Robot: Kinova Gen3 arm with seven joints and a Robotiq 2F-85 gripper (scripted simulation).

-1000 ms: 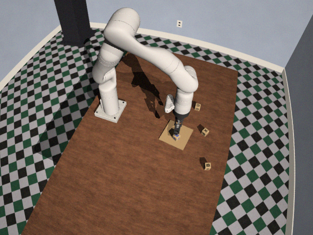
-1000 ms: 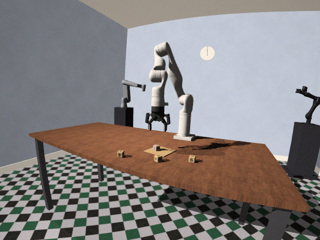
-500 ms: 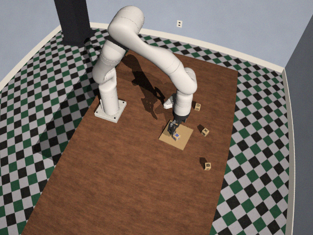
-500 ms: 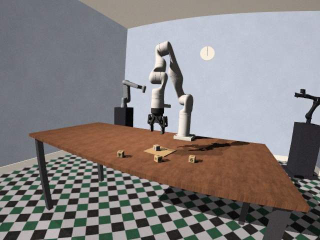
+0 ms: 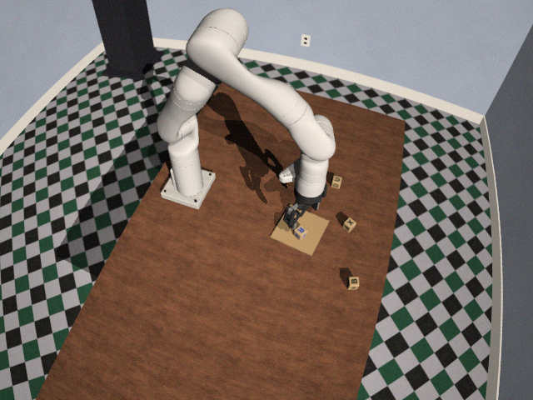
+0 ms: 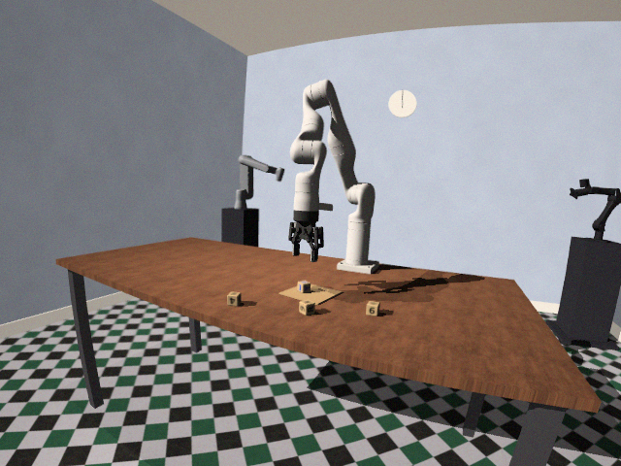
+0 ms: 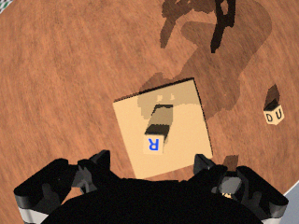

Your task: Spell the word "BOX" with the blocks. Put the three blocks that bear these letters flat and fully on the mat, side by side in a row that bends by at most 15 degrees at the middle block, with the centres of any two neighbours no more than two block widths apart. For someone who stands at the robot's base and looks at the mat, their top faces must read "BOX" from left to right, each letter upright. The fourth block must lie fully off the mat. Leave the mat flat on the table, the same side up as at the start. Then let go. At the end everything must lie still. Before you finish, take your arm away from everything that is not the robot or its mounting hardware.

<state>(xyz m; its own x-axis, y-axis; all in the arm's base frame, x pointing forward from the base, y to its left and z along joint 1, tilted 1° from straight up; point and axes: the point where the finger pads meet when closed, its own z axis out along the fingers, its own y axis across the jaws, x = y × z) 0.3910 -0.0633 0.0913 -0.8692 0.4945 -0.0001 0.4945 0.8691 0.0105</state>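
The tan mat lies 110 mm below my hand and 30 mm to the left of it.
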